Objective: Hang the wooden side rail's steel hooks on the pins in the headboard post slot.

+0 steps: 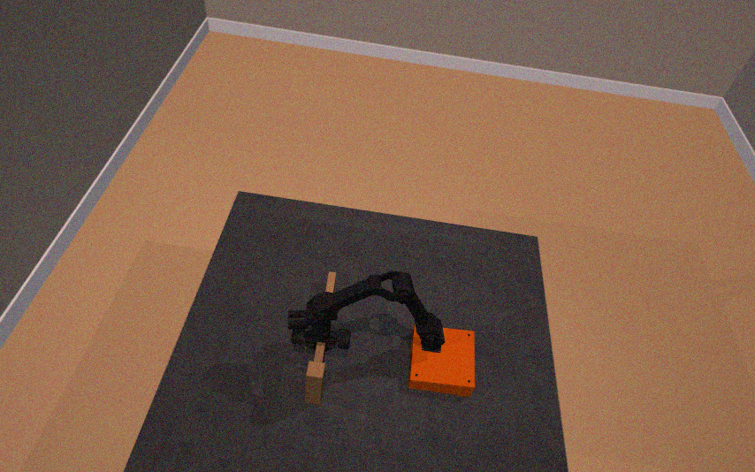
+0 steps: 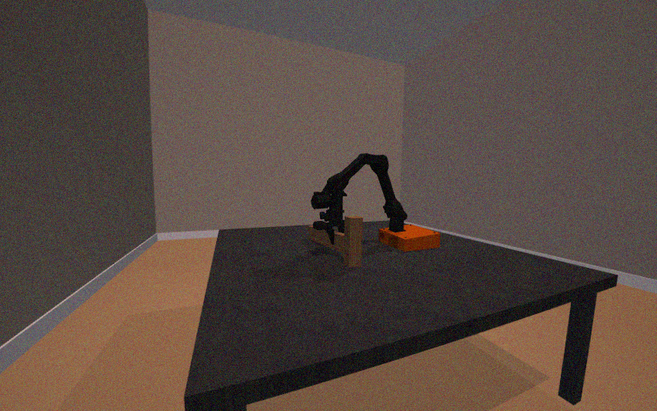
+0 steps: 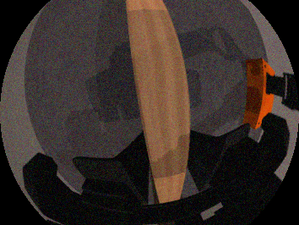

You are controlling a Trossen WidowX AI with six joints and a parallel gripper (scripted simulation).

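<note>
Now: the wooden headboard post 14 cm to the left of my gripper tip, 4 cm above it and 1 cm behind it.
</note>
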